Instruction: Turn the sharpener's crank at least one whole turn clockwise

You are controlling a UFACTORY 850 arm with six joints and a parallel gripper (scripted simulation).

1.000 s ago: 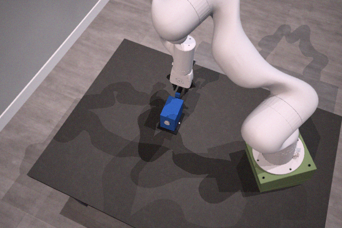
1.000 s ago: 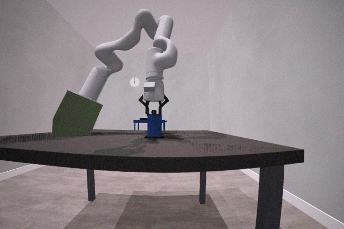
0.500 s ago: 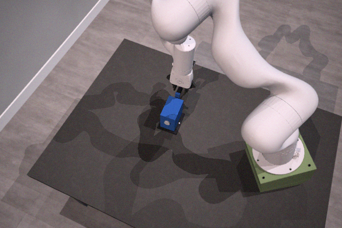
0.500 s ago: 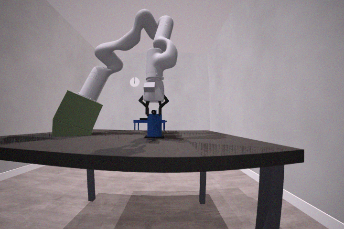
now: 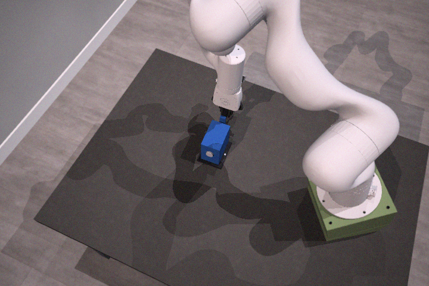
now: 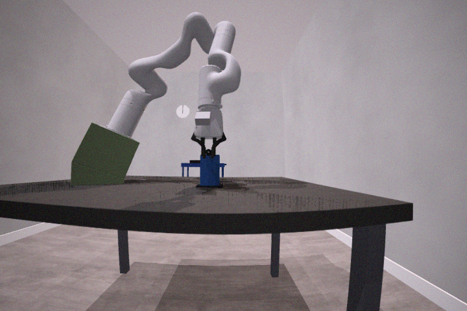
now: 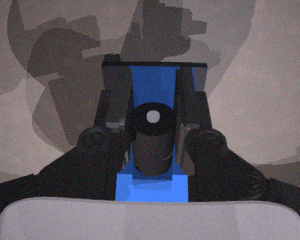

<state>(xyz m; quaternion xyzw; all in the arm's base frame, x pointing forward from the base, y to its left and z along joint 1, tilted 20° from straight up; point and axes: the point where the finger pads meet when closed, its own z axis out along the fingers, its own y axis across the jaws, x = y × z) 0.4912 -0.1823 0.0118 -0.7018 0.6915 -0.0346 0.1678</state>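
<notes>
Right now my hand is 20 mm to the right of the black knob. Round my hand: crank (20 mm to the left).
</notes>
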